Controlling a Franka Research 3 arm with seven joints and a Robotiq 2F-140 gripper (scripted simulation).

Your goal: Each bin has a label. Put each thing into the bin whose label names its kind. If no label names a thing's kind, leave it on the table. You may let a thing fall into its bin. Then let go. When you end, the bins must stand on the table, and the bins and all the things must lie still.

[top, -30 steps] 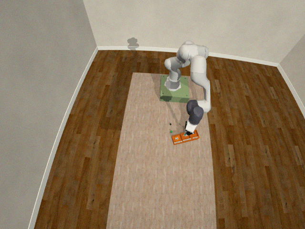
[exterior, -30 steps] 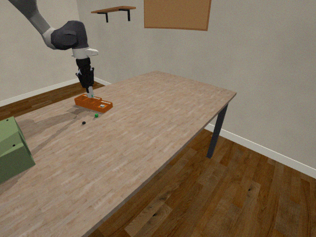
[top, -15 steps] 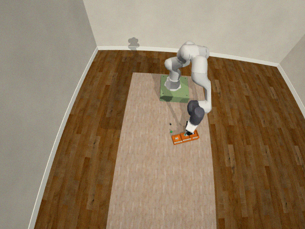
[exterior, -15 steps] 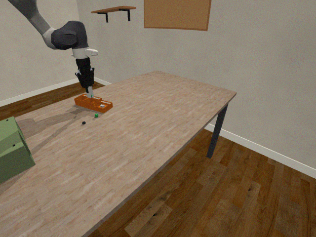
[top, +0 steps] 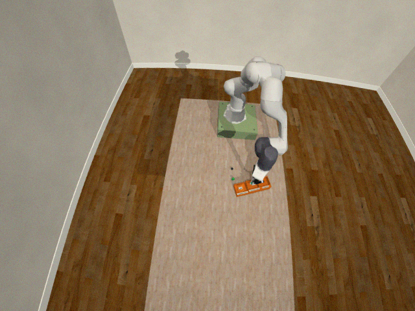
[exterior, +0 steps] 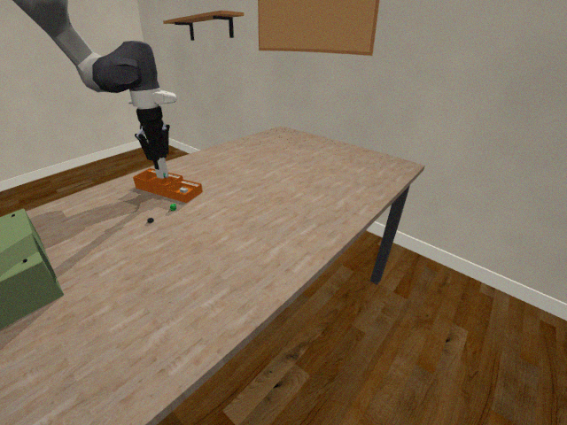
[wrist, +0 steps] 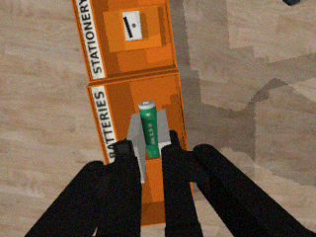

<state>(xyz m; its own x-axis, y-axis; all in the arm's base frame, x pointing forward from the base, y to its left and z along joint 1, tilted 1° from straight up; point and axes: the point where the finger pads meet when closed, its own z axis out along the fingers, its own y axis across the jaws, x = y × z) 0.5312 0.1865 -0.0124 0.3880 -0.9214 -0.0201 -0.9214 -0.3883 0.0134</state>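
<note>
The labelled bins lies 70 mm below my hand and 10 mm ahead of it. From my hand the other things lie so: white piece (80 mm to the right, 70 mm below, 30 mm ahead); orange block (80 mm to the right, 80 mm below, 40 mm ahead); green battery (30 mm below).
</note>
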